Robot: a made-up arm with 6 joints. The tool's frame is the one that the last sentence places. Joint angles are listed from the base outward.
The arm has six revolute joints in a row. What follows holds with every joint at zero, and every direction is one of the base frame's. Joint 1 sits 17.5 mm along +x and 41.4 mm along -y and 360 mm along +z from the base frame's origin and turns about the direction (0.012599, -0.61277, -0.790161), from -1.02 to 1.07 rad. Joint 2 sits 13.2 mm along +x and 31.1 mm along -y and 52.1 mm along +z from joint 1 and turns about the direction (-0.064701, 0.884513, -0.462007), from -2.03 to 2.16 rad. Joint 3 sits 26.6 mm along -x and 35.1 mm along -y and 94.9 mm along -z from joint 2 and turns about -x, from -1.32 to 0.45 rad. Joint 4 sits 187 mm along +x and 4.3 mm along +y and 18.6 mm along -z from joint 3 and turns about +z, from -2.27 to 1.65 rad. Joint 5 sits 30.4 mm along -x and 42.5 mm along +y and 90.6 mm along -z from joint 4 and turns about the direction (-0.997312, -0.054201, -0.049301), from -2.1 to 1.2 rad. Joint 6 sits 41.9 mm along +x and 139 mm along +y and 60.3 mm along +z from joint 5 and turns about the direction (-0.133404, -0.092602, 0.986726), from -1.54 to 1.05 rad. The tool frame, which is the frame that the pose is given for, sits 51.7 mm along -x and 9.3 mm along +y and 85.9 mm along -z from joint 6; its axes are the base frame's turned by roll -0.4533, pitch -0.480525 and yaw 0.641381 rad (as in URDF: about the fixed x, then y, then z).
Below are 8 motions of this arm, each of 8 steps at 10 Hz.
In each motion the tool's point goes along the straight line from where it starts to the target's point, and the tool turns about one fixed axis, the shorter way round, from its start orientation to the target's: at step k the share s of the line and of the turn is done. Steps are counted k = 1, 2, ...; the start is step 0. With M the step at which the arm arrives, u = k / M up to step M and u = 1 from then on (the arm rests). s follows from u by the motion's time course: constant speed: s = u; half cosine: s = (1 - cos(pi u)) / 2; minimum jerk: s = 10 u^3 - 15 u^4 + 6 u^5.
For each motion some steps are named. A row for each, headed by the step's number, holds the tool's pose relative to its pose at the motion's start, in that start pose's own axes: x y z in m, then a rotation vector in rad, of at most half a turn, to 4 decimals.
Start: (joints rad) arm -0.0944 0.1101 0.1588 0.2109 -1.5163 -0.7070
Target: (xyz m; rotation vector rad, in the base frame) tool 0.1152 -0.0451 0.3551 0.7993 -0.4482 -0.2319
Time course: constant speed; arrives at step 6
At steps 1, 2, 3, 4, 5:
1: -0.0046 -0.0046 0.0023 -0.0125 -0.0871 0.0400
2: -0.0091 -0.0092 0.0045 -0.0250 -0.1741 0.0799
3: -0.0137 -0.0137 0.0068 -0.0375 -0.2612 0.1199
4: -0.0183 -0.0183 0.0091 -0.0500 -0.3483 0.1599
5: -0.0229 -0.0229 0.0113 -0.0625 -0.4353 0.1999

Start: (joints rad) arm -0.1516 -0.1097 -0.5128 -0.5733 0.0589 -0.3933
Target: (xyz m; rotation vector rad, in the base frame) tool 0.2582 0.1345 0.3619 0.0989 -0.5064 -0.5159
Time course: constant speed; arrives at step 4
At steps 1, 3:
1: 0.0103 -0.0089 0.0153 0.0224 -0.0601 -0.0494
3: 0.0308 -0.0268 0.0460 0.0672 -0.1803 -0.1483

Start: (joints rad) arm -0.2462 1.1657 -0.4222 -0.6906 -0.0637 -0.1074
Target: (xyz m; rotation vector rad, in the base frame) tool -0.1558 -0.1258 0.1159 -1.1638 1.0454 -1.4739
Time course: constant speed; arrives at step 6
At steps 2, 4, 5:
2: -0.0170 -0.0620 -0.0475 -0.1541 0.1437 -0.3140
4: -0.0340 -0.1240 -0.0950 -0.3081 0.2873 -0.6280
5: -0.0425 -0.1550 -0.1187 -0.3852 0.3592 -0.7851

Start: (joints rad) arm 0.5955 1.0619 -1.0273 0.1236 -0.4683 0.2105
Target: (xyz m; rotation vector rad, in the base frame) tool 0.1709 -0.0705 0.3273 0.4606 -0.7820 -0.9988
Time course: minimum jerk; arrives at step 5
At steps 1, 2, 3, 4, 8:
1: -0.0003 -0.0013 -0.0023 -0.0218 0.0018 0.0030
2: -0.0017 -0.0070 -0.0127 -0.1197 0.0097 0.0162
3: -0.0037 -0.0151 -0.0274 -0.2573 0.0208 0.0348
4: -0.0051 -0.0208 -0.0378 -0.3552 0.0287 0.0480
8: -0.0054 -0.0221 -0.0402 -0.3770 0.0305 0.0510

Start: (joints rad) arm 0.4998 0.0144 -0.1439 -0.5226 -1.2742 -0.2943
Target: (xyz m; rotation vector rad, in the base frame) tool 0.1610 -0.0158 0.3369 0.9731 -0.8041 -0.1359
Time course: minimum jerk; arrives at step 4
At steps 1, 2, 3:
1: -0.0099 -0.0070 0.0020 0.0186 0.0668 0.0345
2: -0.0479 -0.0340 0.0096 0.0901 0.3226 0.1666
3: -0.0860 -0.0610 0.0172 0.1615 0.5785 0.2986

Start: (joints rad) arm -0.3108 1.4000 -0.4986 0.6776 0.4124 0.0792
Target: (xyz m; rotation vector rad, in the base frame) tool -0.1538 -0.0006 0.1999 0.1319 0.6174 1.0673
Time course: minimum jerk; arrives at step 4
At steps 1, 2, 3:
1: -0.0027 -0.0065 -0.0077 -0.0042 0.0284 0.0413
2: -0.0128 -0.0315 -0.0373 -0.0202 0.1371 0.1997
3: -0.0230 -0.0565 -0.0669 -0.0362 0.2458 0.3580

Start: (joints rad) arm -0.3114 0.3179 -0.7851 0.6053 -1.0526 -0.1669
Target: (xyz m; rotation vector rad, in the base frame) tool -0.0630 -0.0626 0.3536 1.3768 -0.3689 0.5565
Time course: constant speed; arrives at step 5
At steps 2, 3, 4, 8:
2: -0.0562 0.0060 0.0086 -0.0824 0.0719 0.1452
3: -0.0844 0.0090 0.0129 -0.1235 0.1078 0.2177
4: -0.1125 0.0120 0.0172 -0.1647 0.1437 0.2903
8: -0.1406 0.0151 0.0215 -0.2059 0.1797 0.3629

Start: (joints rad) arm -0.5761 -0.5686 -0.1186 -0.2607 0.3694 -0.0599
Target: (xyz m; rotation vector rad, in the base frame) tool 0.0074 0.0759 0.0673 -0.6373 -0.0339 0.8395
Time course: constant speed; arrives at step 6
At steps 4, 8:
4: -0.1484 0.0100 -0.0117 -0.0153 0.5160 0.1409
8: -0.2226 0.0151 -0.0176 -0.0230 0.7740 0.2113

